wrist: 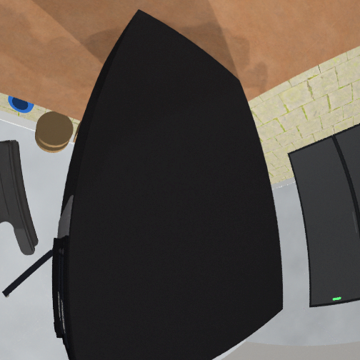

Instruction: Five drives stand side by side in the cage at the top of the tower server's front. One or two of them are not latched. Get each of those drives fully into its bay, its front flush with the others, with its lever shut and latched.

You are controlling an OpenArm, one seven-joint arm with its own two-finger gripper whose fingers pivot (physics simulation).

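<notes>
The tower server (175, 190) fills the middle of the wrist view as a big black panel. Its front is at the left edge, seen almost edge-on. A dark drive front (59, 287) shows low on that edge, and a thin dark lever (27, 273) stands open from it, slanting down to the left. The other drives cannot be told apart, and their latches are hidden. One dark finger of my gripper (21, 220) shows at the left edge, above and left of the lever, apart from it. The gripper is open, with no drive or lever seen against this finger; the other finger does not show.
A dark case with a green light (327, 225) stands at the right, apart from the tower. A brown round object (54, 129) and a blue ring-shaped object (11, 106) are at the upper left. A pale stone-block strip (310, 90) runs at the upper right.
</notes>
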